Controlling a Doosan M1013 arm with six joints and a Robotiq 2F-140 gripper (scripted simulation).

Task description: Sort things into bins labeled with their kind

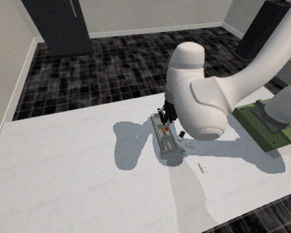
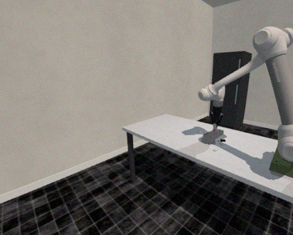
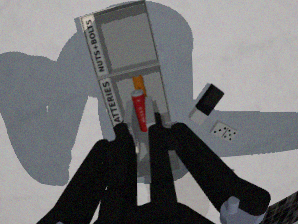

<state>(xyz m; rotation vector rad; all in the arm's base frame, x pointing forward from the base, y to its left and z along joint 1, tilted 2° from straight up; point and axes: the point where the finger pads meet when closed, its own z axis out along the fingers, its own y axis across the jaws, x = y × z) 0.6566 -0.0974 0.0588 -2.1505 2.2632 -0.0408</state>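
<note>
The grey bin tray is 80 mm below my hand and 10 mm ahead of it. The rest, counted from my hand: red battery 30 mm below; then orange battery 90 mm below; then small black piece 90 mm below, 90 mm behind, 50 mm to the left.
</note>
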